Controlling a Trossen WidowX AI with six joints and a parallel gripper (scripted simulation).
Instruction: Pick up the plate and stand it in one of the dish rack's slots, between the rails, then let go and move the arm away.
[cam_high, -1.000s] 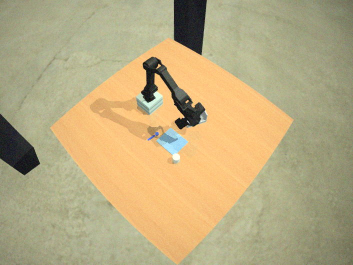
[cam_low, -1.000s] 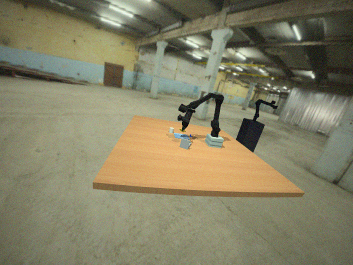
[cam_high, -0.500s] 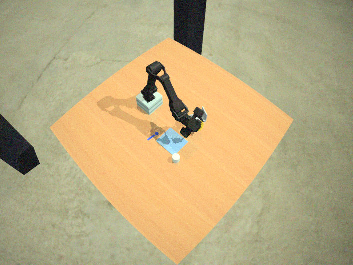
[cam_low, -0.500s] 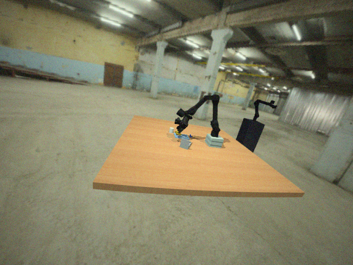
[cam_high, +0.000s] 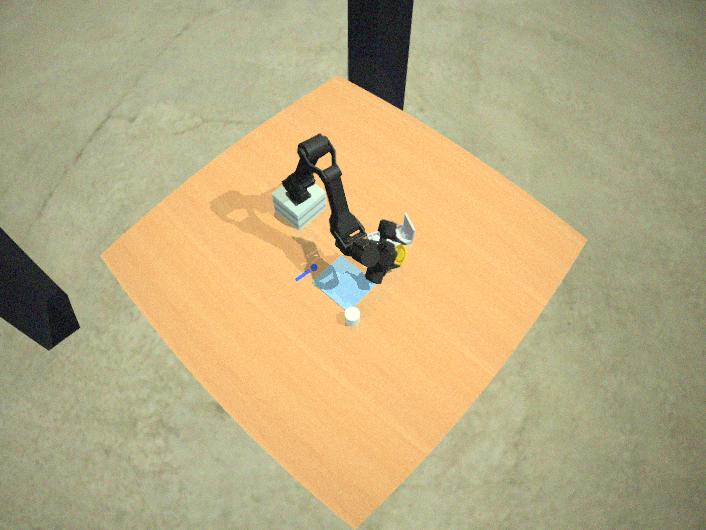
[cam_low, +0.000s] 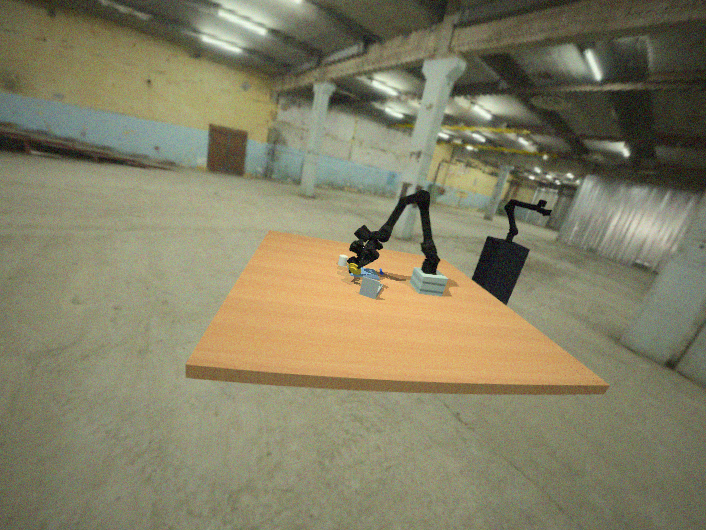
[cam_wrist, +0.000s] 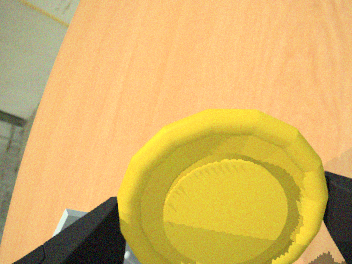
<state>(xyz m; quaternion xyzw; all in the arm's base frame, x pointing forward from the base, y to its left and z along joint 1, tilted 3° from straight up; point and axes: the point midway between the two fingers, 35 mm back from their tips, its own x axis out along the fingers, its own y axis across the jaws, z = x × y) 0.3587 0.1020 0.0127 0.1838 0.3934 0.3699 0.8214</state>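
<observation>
The grey dish rack lies 9 cm behind my gripper tip, 4 cm below it and 3 cm to the left of it. The rest, counted from my gripper tip: blue spoon (24 cm to the right, 16 cm behind, 6 cm below); yellow plate (1 cm to the right); white cup (24 cm to the right, 5 cm ahead, 4 cm below).
</observation>
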